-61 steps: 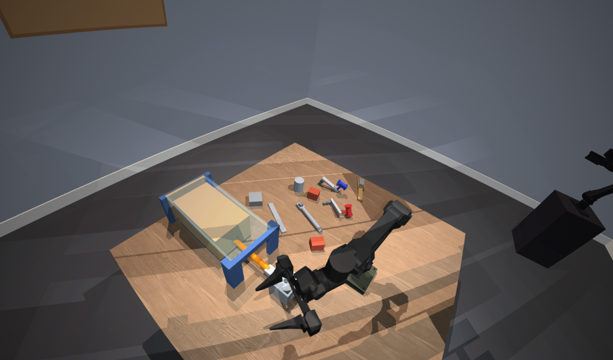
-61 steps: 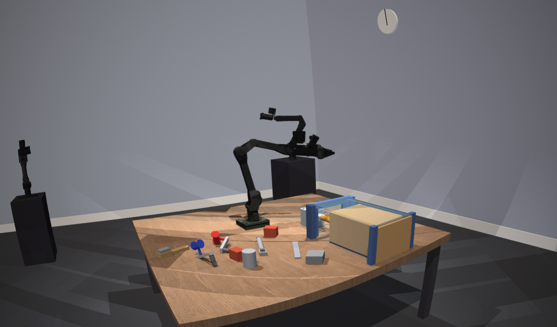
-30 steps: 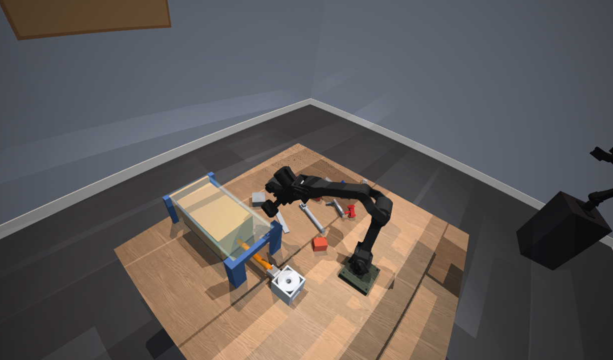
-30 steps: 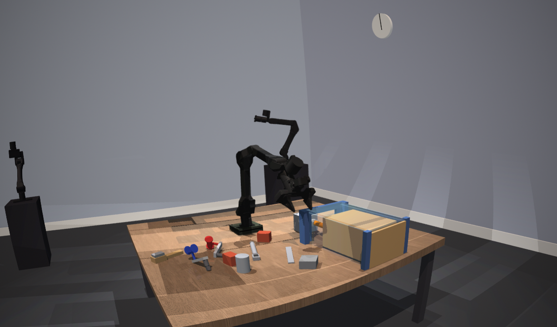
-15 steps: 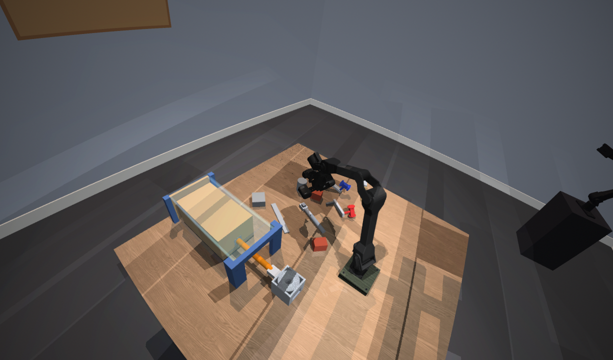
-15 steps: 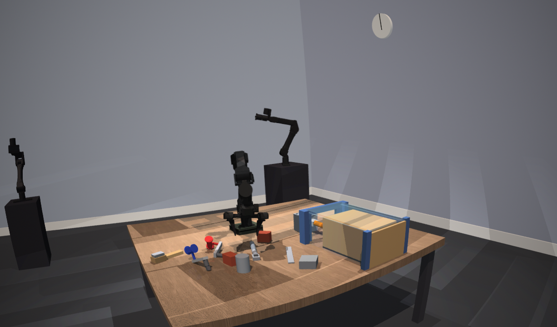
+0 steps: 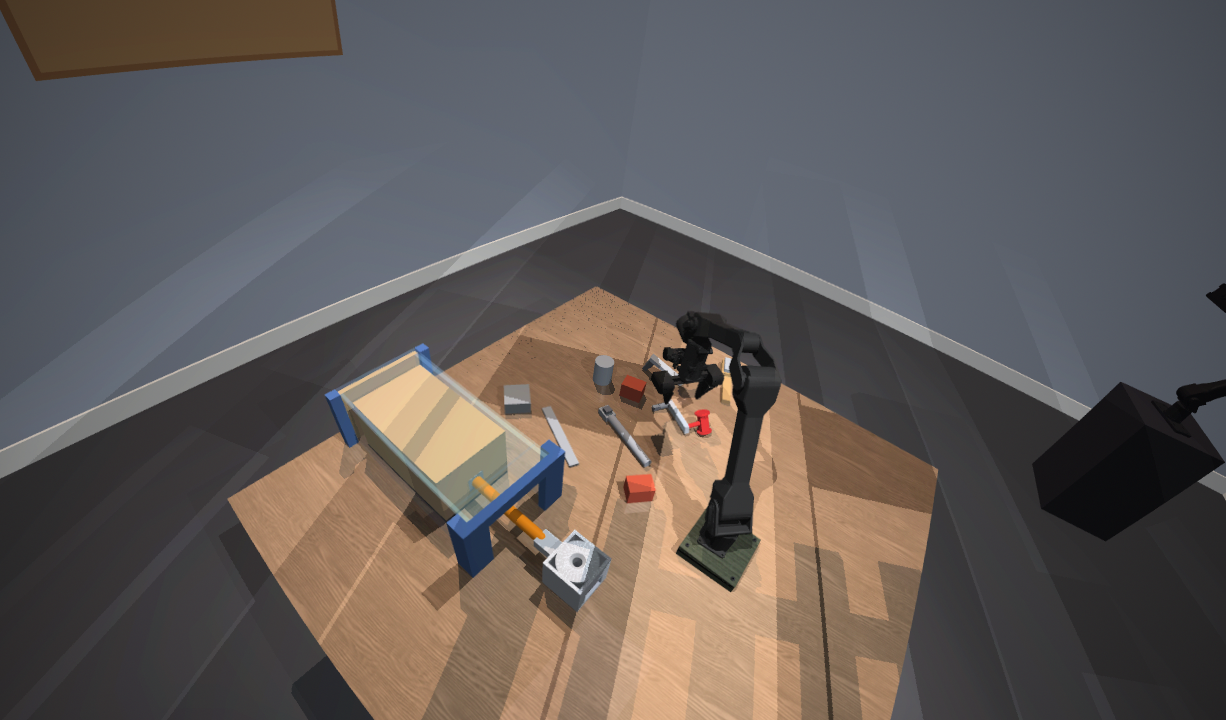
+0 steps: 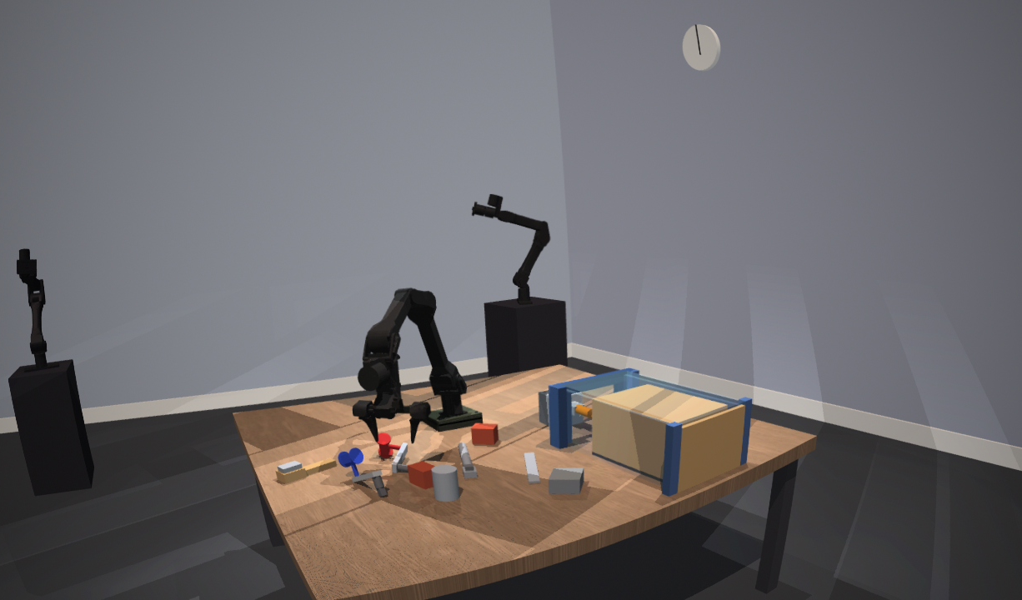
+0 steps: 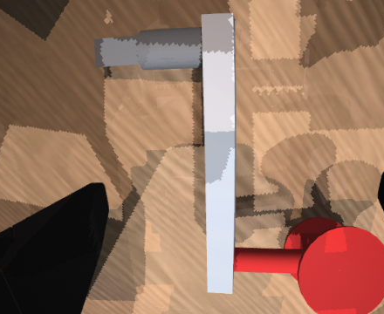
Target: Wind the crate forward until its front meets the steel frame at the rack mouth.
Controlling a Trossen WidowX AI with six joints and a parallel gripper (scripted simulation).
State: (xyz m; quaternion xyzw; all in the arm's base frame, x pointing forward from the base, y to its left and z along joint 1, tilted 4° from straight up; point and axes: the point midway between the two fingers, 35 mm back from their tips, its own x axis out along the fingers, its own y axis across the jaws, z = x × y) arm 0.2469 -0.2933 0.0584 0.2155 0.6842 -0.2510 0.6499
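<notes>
The winch handle is 40 mm below my gripper tip, 20 mm behind it and 10 mm to the left of it. Also, from my gripper tip: blue knob: 130 mm to the right, 40 mm ahead, 20 mm below; then red knob: 70 mm behind, 30 mm below, 10 mm to the left; then wooden-handled tool: 240 mm to the right, 60 mm behind, 50 mm below.
</notes>
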